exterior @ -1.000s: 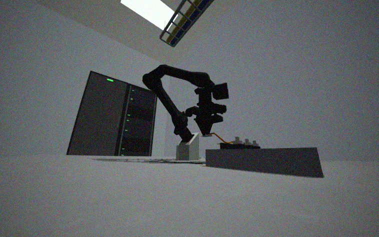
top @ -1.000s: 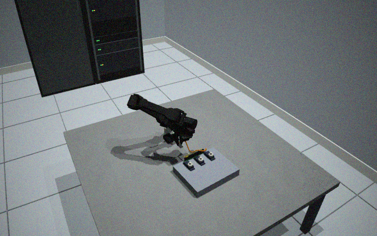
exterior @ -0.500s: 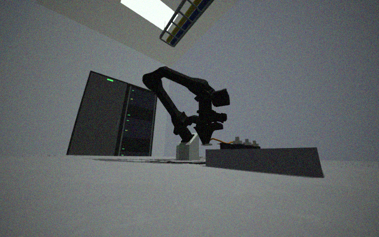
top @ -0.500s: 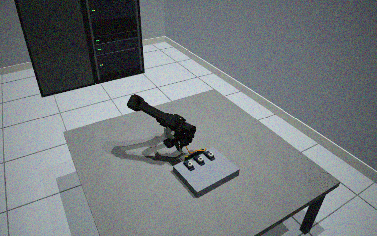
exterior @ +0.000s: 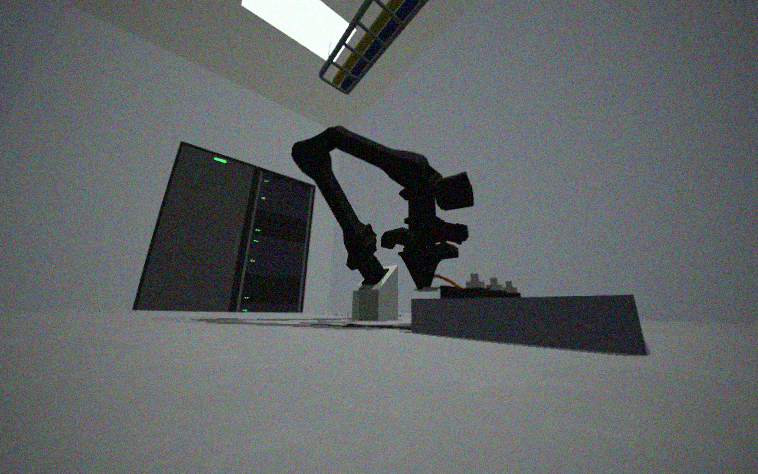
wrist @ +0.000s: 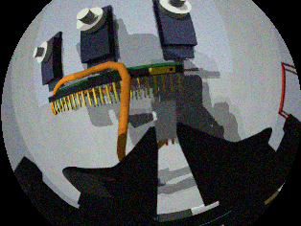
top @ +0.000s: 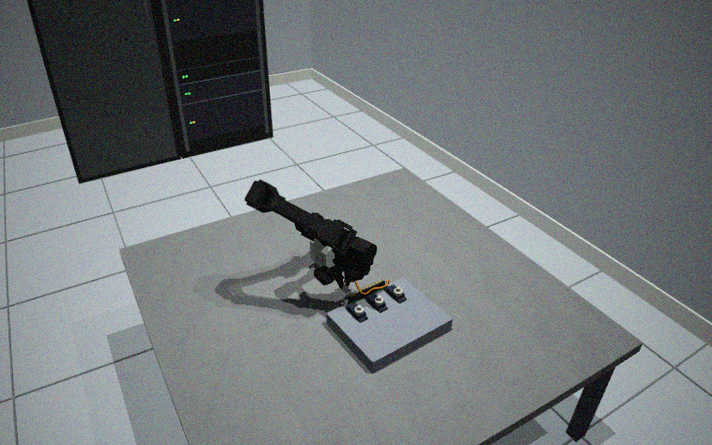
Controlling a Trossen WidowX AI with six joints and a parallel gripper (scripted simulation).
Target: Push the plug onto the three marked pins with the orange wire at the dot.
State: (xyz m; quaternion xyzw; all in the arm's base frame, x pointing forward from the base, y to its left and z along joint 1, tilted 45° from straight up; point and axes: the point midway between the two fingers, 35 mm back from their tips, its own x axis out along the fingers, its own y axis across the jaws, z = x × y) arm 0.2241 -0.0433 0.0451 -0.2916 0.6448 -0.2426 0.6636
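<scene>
Right now my gripper tip is 50 mm to the right of the pin header strip, 50 mm short of it and 10 mm above it. Also, from my gripper tip: grey printed holder 210 mm ahead, 60 mm to the left, 40 mm below.
</scene>
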